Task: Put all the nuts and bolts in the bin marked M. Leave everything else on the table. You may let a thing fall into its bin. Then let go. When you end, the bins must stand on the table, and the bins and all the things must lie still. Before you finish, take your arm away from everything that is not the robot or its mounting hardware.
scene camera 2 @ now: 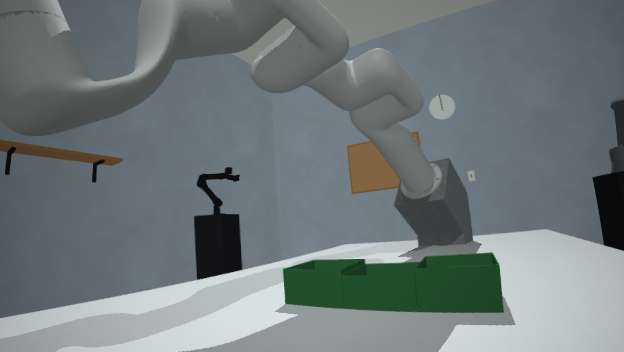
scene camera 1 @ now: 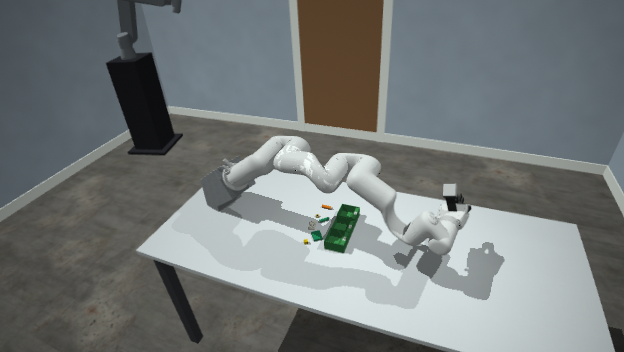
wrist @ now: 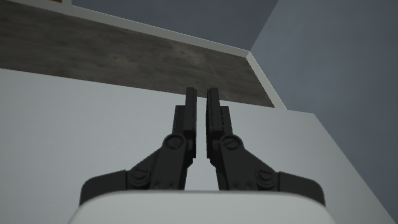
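I can see my gripper [scene camera 1: 459,197], and I find the same gripper [wrist: 201,102] as well.
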